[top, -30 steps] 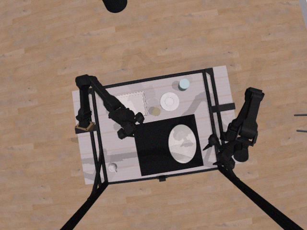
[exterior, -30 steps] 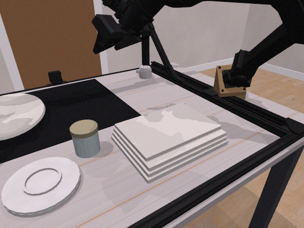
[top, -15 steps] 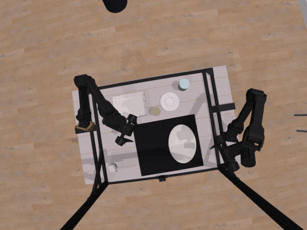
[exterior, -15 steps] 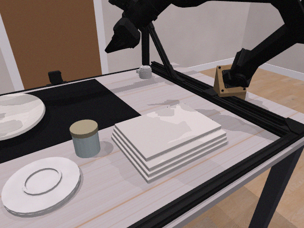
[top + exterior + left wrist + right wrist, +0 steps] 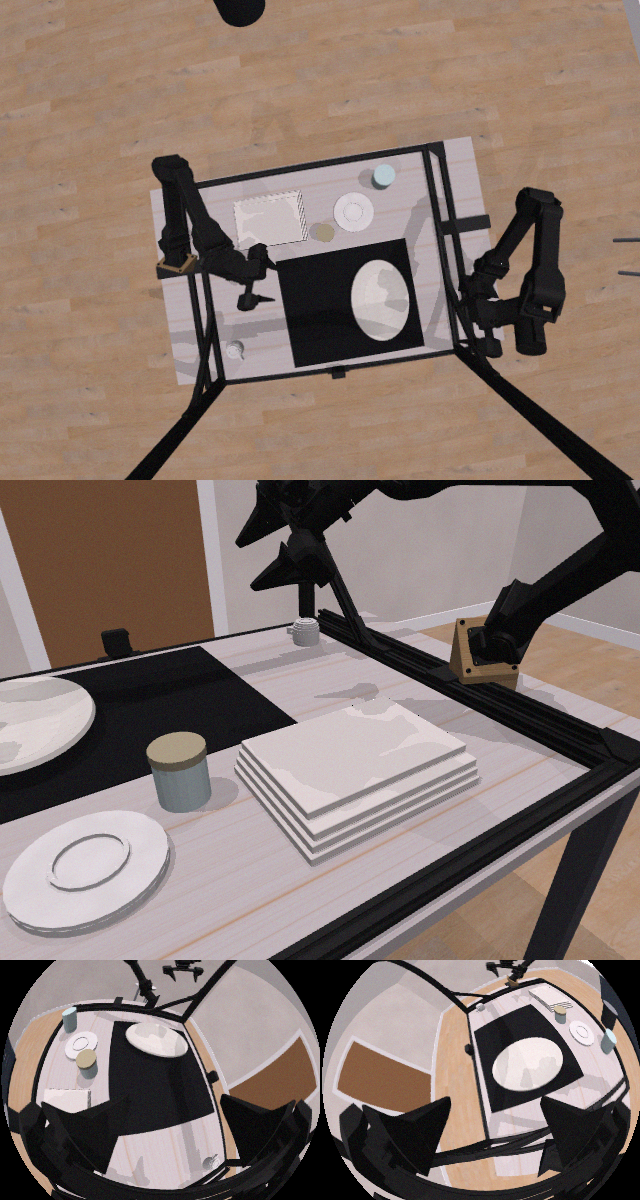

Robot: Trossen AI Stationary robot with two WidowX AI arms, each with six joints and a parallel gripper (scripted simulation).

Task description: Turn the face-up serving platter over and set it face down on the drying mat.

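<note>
The white oval serving platter is 10 mm behind my right hand, 180 mm to the left of it and 300 mm below it. Also, from my right hand: tan-lidded jar 210 mm ahead, 390 mm to the left, 280 mm below; round white plate 290 mm ahead, 300 mm to the left, 300 mm below; black drying mat 30 mm behind, 290 mm to the left, 320 mm below.
My left gripper is now 210 mm above the tan-lidded jar, 160 mm short of it and 150 mm to the left of it. The rest, counted from my left hand: white board: 220 mm below, 180 mm ahead, 60 mm to the left; small white cup: 290 mm behind, 220 mm below, 140 mm to the left; black drying mat: 250 mm to the right, 250 mm below, 80 mm behind.
</note>
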